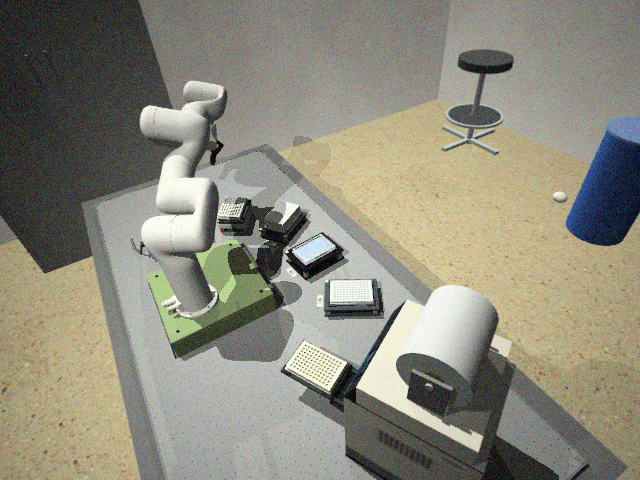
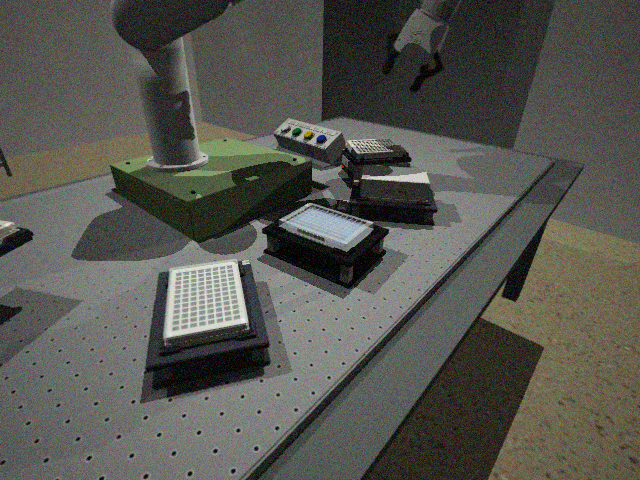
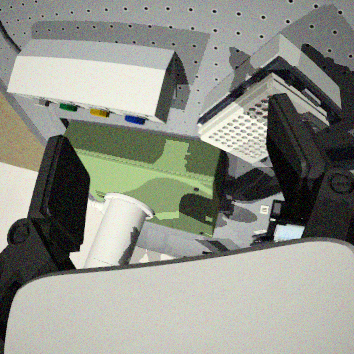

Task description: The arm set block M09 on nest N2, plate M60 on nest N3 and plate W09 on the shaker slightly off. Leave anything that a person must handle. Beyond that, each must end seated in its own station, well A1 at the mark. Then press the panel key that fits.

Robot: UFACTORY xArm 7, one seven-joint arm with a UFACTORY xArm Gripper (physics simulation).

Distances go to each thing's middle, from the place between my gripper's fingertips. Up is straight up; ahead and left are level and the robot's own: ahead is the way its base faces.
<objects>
My hand is 15 cm to the left of the white plate with reddish wells (image 3: 240, 128), 13 cm above it and 5 cm short of it. From my hand the other things lie so: blue-tinted plate (image 2: 331, 228): 50 cm to the right, 23 cm ahead, 15 cm below.
</objects>
